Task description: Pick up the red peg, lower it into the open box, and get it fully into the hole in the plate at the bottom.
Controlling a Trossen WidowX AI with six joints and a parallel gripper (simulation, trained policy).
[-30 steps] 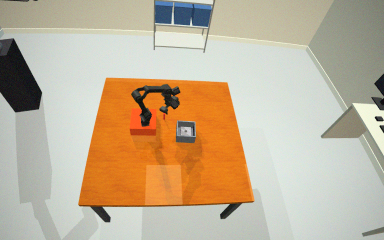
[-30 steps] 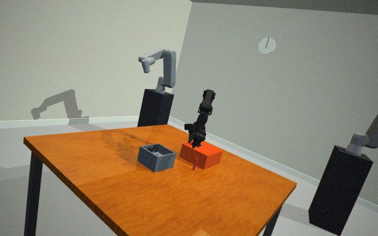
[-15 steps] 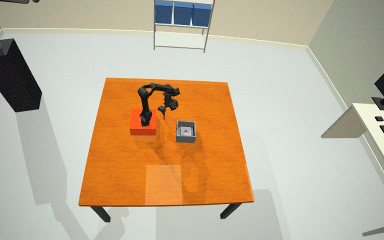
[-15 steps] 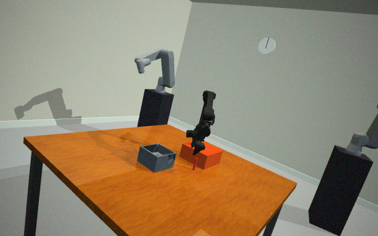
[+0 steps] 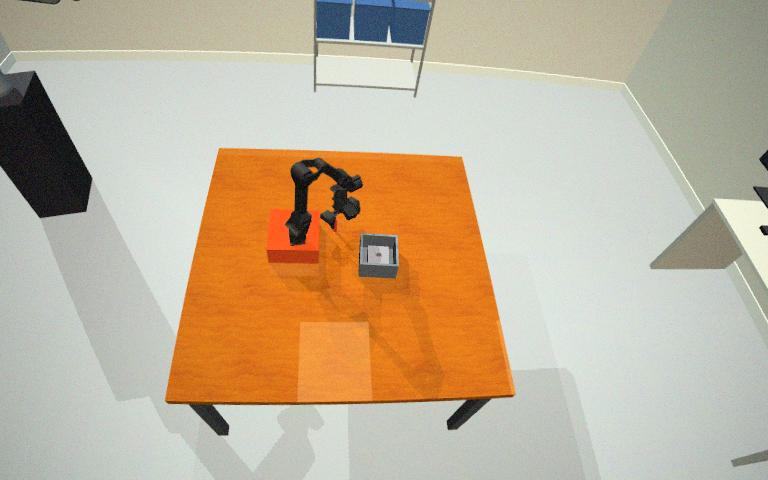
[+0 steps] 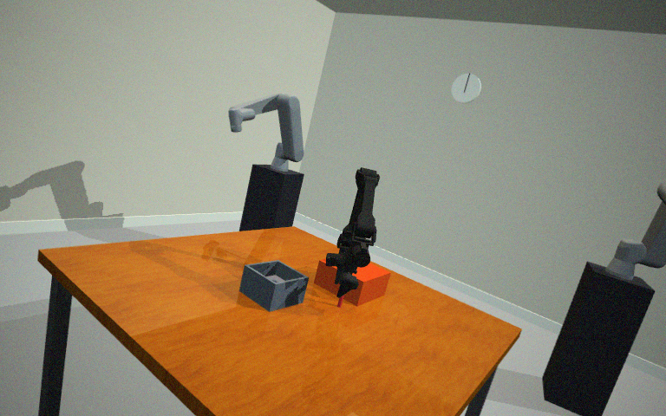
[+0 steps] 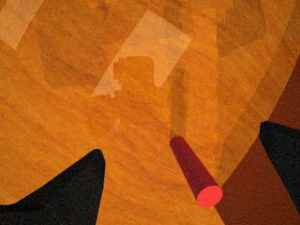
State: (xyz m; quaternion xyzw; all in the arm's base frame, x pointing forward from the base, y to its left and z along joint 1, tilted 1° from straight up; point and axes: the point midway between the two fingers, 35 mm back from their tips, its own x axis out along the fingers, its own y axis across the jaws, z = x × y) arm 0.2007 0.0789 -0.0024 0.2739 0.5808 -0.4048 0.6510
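My gripper tip is now 20 mm past the red peg, 20 mm to the right of it and 20 mm above it. Also, from my gripper tip: grey box: 130 mm ahead, 180 mm to the right, 40 mm below.
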